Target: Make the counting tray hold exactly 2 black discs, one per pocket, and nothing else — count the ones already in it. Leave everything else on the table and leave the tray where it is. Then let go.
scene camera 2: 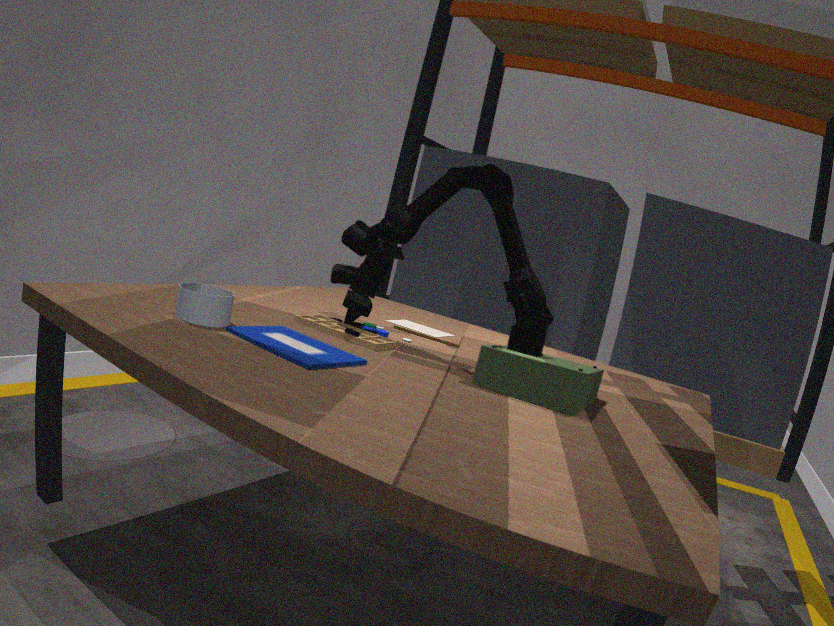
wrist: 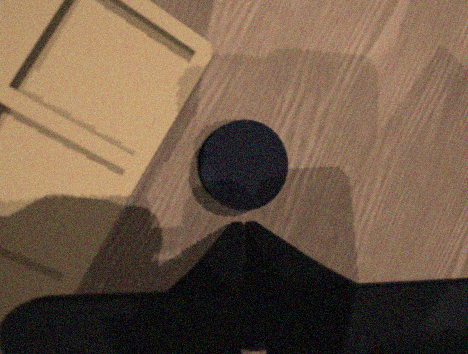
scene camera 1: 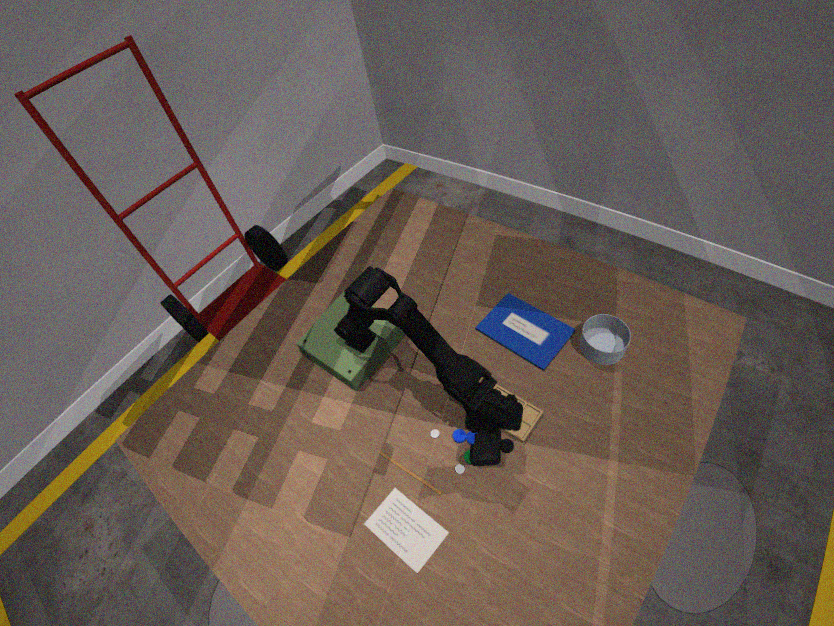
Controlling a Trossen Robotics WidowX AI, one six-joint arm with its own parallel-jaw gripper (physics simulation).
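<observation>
My gripper (wrist: 243,232) (scene camera 2: 350,320) is shut and empty, low over the table beside the counting tray. A black disc (wrist: 244,165) (scene camera 1: 506,445) lies flat on the table just ahead of the fingertips, apart from the tray. The tan counting tray (wrist: 202,47) (scene camera 1: 532,427) (scene camera 2: 387,345) is at the upper left in the wrist view. The visible part of its corner pocket holds no disc; other pockets are cut off there or hidden by the arm in scene camera 1. The gripper hides whatever lies beneath it. A small black shape (scene camera 2: 352,331) shows at the tray; I cannot tell whether it lies inside.
Blue discs (scene camera 1: 460,435) (scene camera 2: 378,331) and a green disc (scene camera 1: 467,457) (scene camera 2: 369,326) lie beside the gripper. White discs (scene camera 1: 435,433) (scene camera 1: 459,468) lie nearby. A blue booklet (scene camera 1: 495,328) (scene camera 2: 252,335), grey bowl (scene camera 1: 605,338) (scene camera 2: 204,306), paper (scene camera 1: 406,529) (scene camera 2: 420,328) and thin stick (scene camera 1: 412,473) are also there.
</observation>
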